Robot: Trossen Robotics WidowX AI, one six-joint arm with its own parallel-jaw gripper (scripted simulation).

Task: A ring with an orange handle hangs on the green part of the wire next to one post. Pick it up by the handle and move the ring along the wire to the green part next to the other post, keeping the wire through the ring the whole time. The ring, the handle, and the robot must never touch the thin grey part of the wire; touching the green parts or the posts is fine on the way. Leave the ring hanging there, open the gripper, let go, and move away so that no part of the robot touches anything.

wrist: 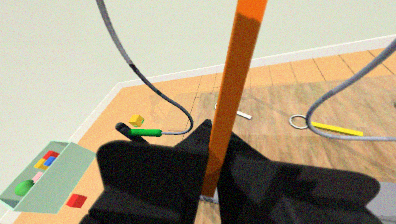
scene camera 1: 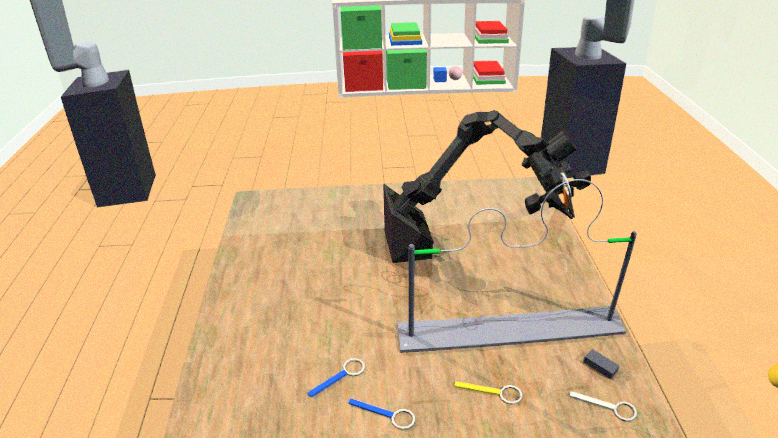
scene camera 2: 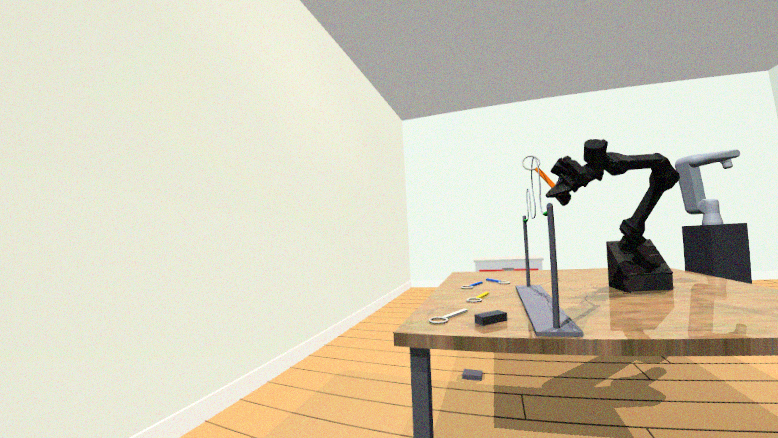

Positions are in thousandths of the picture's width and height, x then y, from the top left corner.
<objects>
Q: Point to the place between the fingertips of my gripper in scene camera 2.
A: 702, 446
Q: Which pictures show my gripper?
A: The wrist view, scene camera 1 and scene camera 2: all of them.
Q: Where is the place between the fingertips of my gripper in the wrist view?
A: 534, 556
</objects>
